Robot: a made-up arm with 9 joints. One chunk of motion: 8 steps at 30 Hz.
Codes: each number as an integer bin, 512 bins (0 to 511) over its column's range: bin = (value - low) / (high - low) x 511, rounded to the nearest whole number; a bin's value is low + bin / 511 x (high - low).
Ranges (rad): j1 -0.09..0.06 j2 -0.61..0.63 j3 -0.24..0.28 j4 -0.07..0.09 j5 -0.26..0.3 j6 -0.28..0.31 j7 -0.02..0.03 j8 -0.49..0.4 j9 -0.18..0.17
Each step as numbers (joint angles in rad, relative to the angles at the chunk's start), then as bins.
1 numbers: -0.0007 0.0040 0.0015 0.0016 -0.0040 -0.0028 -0.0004 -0.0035 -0.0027
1 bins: 304 253 237 229 234 240 200 279 259
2 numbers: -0.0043 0.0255 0.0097 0.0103 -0.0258 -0.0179 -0.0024 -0.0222 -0.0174
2 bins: 292 262 245 256 214 227 180 269 237
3 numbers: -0.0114 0.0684 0.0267 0.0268 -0.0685 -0.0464 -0.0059 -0.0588 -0.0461
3 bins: 268 280 262 309 175 202 144 248 195
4 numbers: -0.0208 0.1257 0.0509 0.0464 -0.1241 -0.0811 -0.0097 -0.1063 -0.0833
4 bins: 236 303 286 372 124 172 105 220 141
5 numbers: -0.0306 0.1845 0.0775 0.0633 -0.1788 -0.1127 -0.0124 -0.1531 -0.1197
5 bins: 202 327 312 426 74 145 78 193 88
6 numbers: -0.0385 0.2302 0.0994 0.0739 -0.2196 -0.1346 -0.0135 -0.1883 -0.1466
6 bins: 175 346 334 460 37 126 66 173 49
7 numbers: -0.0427 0.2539 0.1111 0.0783 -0.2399 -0.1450 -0.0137 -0.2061 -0.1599
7 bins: 161 356 345 474 18 117 64 163 29
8 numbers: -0.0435 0.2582 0.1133 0.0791 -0.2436 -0.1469 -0.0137 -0.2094 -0.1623
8 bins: 158 358 347 476 15 115 64 161 26
